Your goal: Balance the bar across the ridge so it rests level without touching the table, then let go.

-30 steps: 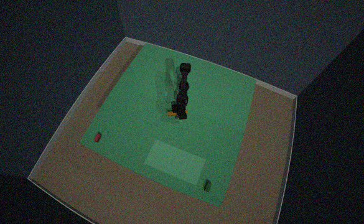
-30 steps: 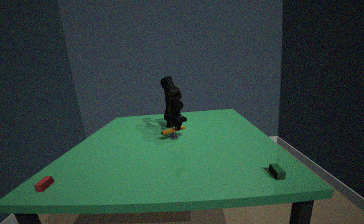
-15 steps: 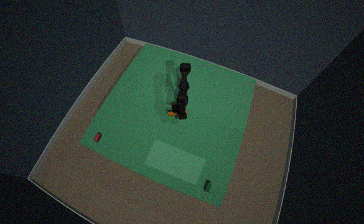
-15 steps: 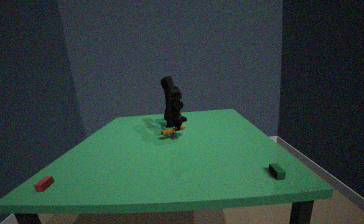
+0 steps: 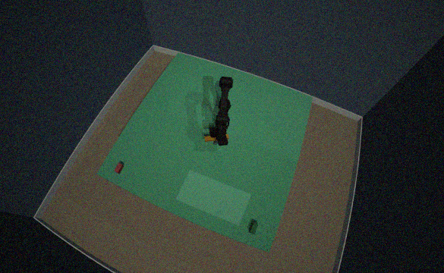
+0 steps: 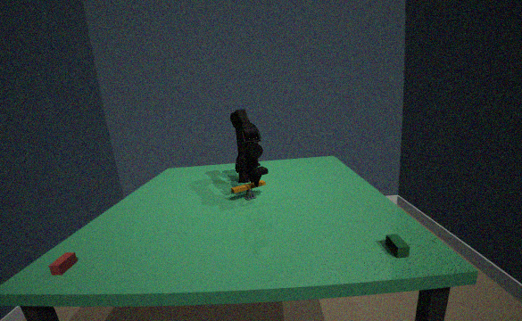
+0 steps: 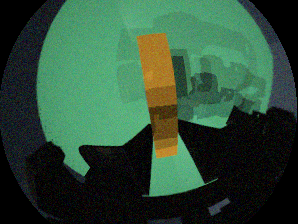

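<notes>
My gripper tip is 30 mm to the left of the orange bar and 10 mm short of it. The rest, counted from my gripper tip: dark green block: 490 mm ahead, 430 mm to the left, 40 mm below; then red block: 570 mm to the right, 490 mm ahead, 40 mm below.
</notes>
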